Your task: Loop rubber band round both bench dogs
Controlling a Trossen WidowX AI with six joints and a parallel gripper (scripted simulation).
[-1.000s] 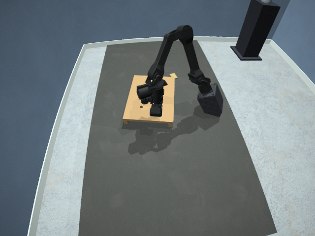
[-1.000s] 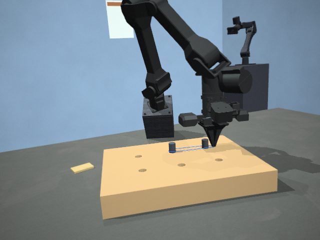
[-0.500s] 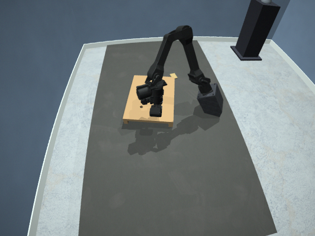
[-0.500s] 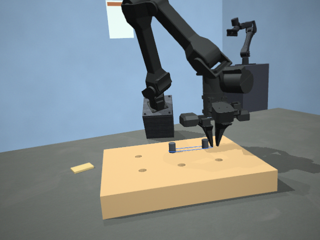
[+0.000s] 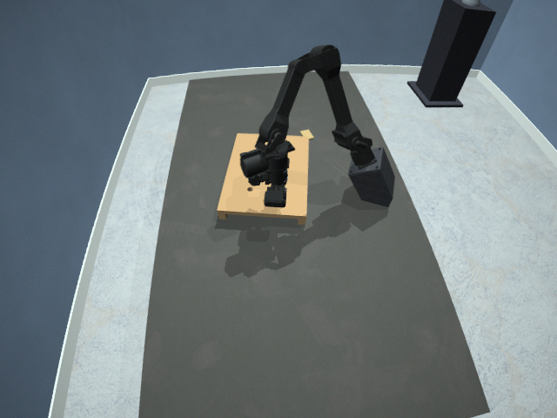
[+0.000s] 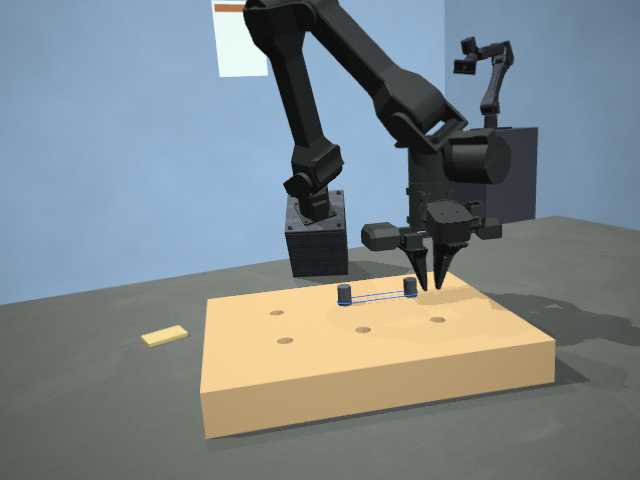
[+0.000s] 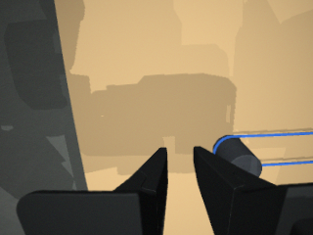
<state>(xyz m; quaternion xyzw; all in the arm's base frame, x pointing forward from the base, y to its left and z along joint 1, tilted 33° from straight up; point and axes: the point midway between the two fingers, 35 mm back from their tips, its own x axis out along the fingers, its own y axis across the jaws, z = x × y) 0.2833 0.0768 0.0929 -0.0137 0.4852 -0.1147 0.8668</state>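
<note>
My gripper is now 130 mm to the left of the tan wooden board, 60 mm above it and 20 mm short of it. Also, from my hand: small tan block: 360 mm to the right, 170 mm behind, 90 mm below.
</note>
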